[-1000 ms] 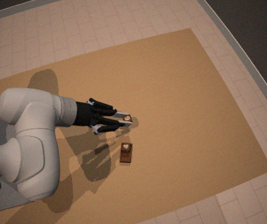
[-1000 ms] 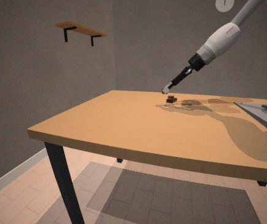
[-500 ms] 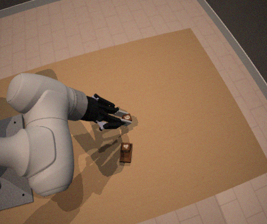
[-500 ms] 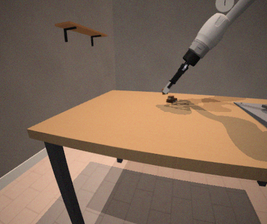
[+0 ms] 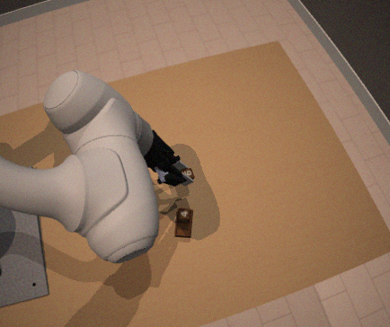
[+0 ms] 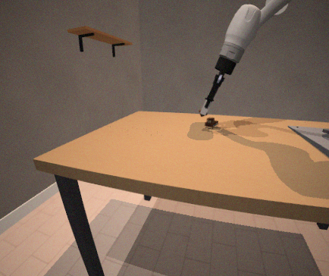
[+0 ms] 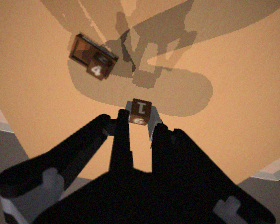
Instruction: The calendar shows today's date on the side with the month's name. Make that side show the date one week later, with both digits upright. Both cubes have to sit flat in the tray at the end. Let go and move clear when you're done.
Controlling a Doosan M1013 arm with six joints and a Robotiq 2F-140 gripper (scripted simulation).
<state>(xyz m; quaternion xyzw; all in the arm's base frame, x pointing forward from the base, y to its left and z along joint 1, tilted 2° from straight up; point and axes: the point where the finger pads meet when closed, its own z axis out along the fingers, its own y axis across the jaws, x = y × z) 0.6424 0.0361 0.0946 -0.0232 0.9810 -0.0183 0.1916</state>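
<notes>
Now: hand 3 cm above the cube and 1 cm short of it. From my hand the other things lie so: tray: 10 cm to the right, 10 cm below, 3 cm behind.
</notes>
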